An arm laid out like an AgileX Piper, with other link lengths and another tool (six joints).
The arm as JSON. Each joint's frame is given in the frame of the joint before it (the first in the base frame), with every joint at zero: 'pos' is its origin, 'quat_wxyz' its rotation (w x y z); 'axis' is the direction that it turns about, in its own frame. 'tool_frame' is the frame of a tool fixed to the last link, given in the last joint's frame.
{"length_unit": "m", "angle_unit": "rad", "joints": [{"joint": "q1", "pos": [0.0, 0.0, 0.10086], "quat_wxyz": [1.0, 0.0, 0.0, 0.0], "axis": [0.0, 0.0, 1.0]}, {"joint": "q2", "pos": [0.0, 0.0, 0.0], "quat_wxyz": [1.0, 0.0, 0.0, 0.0], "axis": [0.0, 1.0, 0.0]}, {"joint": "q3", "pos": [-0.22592, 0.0, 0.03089], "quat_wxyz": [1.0, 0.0, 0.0, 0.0], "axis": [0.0, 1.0, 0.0]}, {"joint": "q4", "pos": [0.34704, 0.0, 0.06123], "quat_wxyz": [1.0, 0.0, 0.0, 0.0], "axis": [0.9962, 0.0, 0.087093]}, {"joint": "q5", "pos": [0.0, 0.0, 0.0], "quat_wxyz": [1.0, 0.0, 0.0, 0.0], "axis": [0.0, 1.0, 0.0]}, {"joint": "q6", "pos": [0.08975, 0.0, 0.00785], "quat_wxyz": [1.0, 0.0, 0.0, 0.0], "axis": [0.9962, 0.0, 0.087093]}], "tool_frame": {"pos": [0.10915, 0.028, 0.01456], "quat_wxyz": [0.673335, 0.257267, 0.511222, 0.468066]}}
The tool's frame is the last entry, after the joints.
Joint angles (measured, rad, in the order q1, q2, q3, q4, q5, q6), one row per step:
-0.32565, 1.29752, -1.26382, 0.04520, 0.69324, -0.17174
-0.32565, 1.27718, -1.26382, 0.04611, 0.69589, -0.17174
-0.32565, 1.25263, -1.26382, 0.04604, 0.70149, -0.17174
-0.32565, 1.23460, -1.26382, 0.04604, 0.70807, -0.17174
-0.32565, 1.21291, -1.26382, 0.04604, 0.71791, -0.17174
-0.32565, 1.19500, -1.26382, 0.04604, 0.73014, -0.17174
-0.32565, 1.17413, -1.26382, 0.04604, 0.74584, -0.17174
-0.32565, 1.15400, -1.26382, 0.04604, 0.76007, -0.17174
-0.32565, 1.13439, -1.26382, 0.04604, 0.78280, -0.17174
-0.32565, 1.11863, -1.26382, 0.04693, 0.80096, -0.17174
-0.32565, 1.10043, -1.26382, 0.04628, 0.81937, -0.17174
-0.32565, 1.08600, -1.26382, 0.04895, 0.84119, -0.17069
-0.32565, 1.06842, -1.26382, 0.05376, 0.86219, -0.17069
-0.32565, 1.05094, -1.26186, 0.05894, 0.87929, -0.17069
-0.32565, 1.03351, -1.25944, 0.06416, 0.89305, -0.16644
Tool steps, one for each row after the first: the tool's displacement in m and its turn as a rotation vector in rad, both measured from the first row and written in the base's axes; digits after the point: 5 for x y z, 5 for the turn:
-0.00338, 0.00128, 0.00929, -0.00481, -0.01705, 0.00018
-0.00798, 0.00287, 0.01997, -0.01096, -0.03498, 0.00044
-0.01176, 0.00419, 0.02731, -0.01465, -0.04583, 0.00075
-0.01665, 0.00592, 0.03572, -0.01849, -0.05705, 0.00120
-0.02122, 0.00755, 0.04187, -0.02038, -0.06242, 0.00176
-0.02680, 0.00955, 0.04868, -0.02214, -0.06730, 0.00248
-0.03221, 0.01147, 0.05527, -0.02413, -0.07287, 0.00313
-0.03847, 0.01374, 0.06008, -0.02330, -0.06988, 0.00416
-0.04352, 0.01571, 0.06389, -0.02185, -0.06786, 0.00515
-0.04924, 0.01767, 0.06858, -0.02256, -0.06742, 0.00586
-0.05443, 0.01998, 0.07113, -0.01711, -0.06145, 0.00686
-0.06021, 0.02284, 0.07511, -0.01184, -0.05967, 0.00906
-0.06559, 0.02561, 0.07865, -0.00683, -0.05973, 0.01131
-0.07059, 0.02825, 0.08251, 0.00065, -0.06344, 0.01113

